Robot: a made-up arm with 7 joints. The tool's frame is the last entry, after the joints. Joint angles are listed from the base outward. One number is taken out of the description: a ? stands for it. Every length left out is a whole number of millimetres.
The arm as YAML. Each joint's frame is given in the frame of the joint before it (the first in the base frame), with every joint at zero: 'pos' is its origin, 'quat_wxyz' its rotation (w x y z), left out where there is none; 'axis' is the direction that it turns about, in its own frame. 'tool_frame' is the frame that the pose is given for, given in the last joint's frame.
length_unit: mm
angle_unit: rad
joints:
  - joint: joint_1
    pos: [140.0, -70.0, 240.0]
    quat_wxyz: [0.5, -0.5, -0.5, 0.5]
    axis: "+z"
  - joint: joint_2
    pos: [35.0, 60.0, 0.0]
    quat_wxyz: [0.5, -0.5, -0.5, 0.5]
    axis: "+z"
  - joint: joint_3
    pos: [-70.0, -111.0, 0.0]
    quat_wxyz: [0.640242, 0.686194, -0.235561, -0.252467]
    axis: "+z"
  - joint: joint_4
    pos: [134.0, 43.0, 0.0]
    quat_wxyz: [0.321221, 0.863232, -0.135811, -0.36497]
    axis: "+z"
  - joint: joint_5
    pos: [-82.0, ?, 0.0]
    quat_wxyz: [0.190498, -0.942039, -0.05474, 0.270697]
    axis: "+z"
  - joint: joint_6
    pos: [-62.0, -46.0, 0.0]
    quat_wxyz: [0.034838, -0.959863, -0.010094, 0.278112]
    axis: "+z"
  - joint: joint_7
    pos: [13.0, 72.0, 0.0]
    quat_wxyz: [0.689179, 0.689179, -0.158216, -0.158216]
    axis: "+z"
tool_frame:
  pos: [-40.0, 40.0, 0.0]
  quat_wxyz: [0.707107, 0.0, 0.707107, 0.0]
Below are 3 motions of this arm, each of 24 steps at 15 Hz.
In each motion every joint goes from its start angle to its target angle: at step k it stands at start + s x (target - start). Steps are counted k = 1, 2, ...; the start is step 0. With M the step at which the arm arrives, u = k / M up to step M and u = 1 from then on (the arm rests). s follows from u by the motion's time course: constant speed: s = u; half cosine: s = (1 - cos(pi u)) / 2; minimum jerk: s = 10 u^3 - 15 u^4 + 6 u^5.
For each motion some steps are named. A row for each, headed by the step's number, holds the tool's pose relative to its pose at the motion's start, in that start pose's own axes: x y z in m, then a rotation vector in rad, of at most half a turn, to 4 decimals.
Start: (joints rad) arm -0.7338 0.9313 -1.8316 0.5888 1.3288 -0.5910 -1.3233
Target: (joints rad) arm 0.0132 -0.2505 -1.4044 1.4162 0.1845 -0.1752 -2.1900
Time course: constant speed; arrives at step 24
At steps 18, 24:
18: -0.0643 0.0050 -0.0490 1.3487 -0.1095 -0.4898
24: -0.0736 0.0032 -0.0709 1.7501 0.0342 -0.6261

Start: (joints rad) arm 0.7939 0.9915 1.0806 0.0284 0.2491 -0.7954 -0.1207
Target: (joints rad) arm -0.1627 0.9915 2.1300 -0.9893 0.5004 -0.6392 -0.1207
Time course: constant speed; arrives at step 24
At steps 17, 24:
17: 0.0185 0.0241 -0.0297 -0.1167 -0.7485 0.0528
24: 0.0183 0.0304 -0.0076 -0.2230 -1.0233 0.0658

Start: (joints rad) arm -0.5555 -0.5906 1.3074 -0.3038 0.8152 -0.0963 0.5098
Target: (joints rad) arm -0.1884 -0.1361 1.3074 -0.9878 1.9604 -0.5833 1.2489
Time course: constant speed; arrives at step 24
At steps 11, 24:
11: 0.0955 -0.0808 0.0393 -0.2818 -0.5965 -1.0115
24: 0.0015 -0.1532 0.0427 -0.4602 -0.4629 -2.5701

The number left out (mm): -21.0
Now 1 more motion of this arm.
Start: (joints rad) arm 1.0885 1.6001 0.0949 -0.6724 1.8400 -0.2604 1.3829
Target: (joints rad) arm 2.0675 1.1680 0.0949 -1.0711 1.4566 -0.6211 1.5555
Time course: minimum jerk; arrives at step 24
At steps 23, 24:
23: 0.1932 -0.2585 0.0223 -0.6583 -0.7195 -0.5847
24: 0.1933 -0.2587 0.0224 -0.6586 -0.7200 -0.5852

